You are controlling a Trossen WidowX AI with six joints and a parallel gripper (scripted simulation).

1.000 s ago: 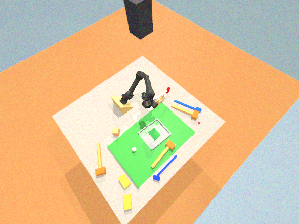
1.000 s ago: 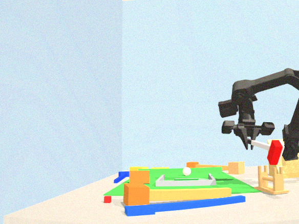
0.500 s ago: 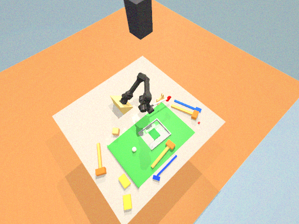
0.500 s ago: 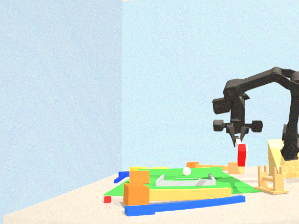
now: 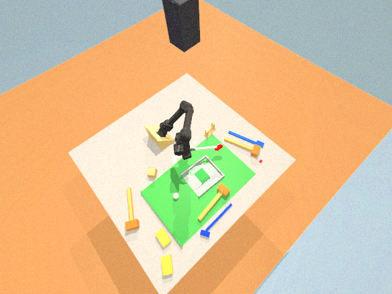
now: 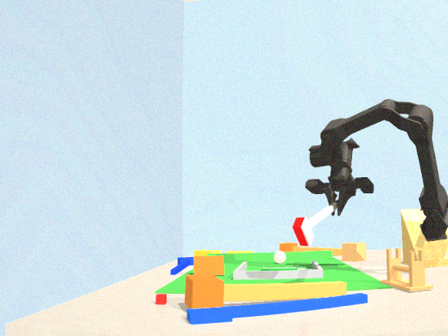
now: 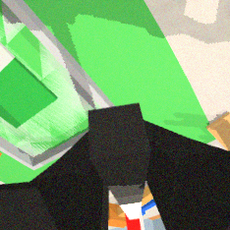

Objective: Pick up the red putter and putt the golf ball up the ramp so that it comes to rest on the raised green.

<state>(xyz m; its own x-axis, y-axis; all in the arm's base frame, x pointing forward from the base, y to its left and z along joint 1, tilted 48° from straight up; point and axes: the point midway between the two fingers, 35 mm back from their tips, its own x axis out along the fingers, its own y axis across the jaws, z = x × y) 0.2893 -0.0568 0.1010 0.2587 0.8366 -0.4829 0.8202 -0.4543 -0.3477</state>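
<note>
The orange cube is 12 cm behind my gripper tip, 29 cm to the right of it and 12 cm below it. Also, from my gripper tip: tiny red cube: 39 cm ahead, 37 cm to the left, 15 cm below; then white golf ball: 14 cm ahead, 28 cm to the right, 13 cm below.
</note>
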